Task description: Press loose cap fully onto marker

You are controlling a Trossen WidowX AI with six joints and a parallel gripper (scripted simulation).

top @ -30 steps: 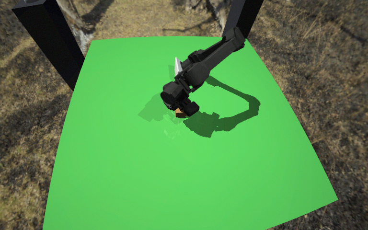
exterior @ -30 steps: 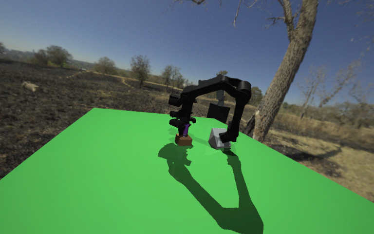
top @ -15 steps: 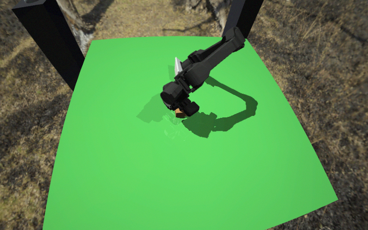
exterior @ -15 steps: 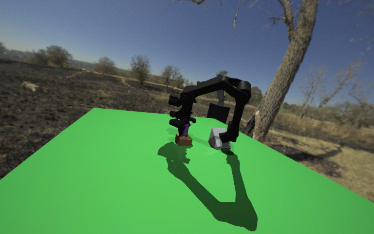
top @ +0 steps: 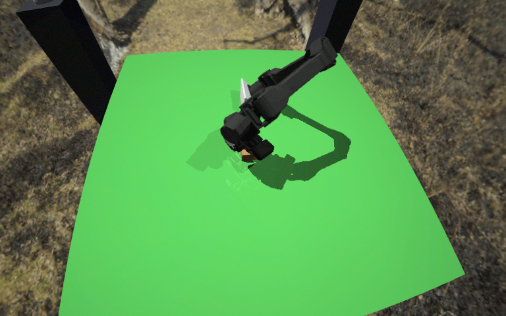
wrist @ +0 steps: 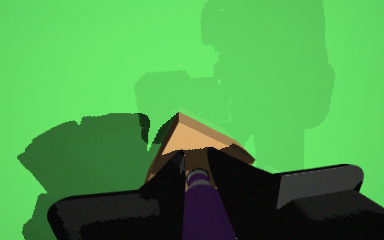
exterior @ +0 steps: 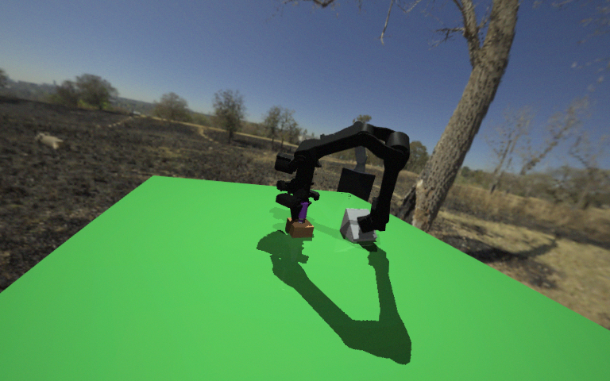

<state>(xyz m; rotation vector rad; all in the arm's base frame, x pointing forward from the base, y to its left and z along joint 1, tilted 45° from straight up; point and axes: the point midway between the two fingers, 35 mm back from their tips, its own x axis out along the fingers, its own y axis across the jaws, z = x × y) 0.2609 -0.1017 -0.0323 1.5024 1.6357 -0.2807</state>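
My gripper tip is now 5 cm below the marker cap, 2 cm to the right of it and 1 cm past it.
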